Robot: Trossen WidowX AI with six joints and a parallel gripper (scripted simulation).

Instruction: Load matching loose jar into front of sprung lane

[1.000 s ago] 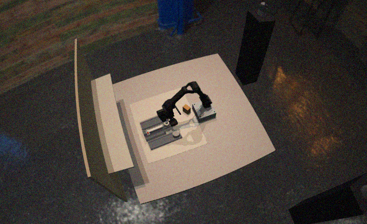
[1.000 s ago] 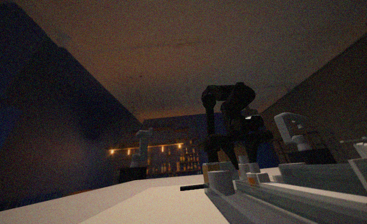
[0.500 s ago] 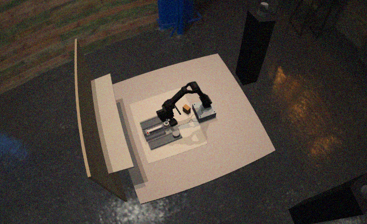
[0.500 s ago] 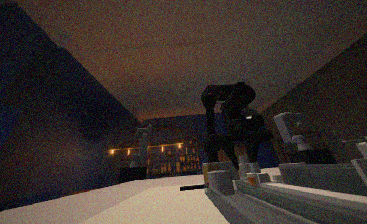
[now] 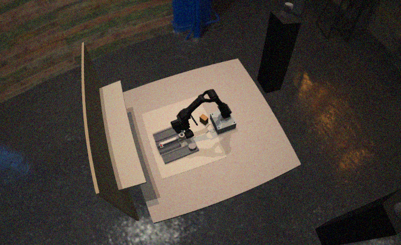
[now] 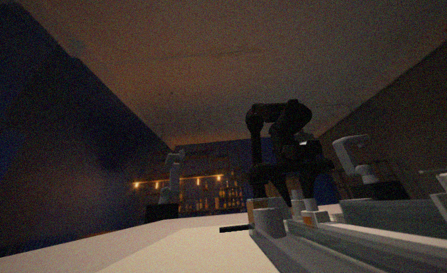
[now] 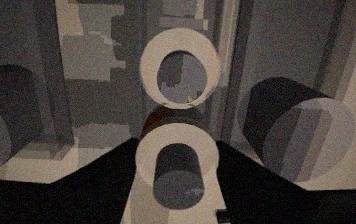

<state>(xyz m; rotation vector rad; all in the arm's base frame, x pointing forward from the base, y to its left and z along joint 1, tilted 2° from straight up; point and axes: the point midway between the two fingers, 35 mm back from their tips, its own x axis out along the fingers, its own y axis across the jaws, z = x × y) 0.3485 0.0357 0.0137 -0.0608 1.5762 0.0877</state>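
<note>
My gripper tip is 14 cm short of the grey lane unit, 4 cm to the right of it and 3 cm above it. From my gripper tip the other things lie so: red mark: 23 cm ahead, 6 cm to the left, 2 cm above; thin black stick: 10 cm behind, 13 cm to the right, 4 cm below.
</note>
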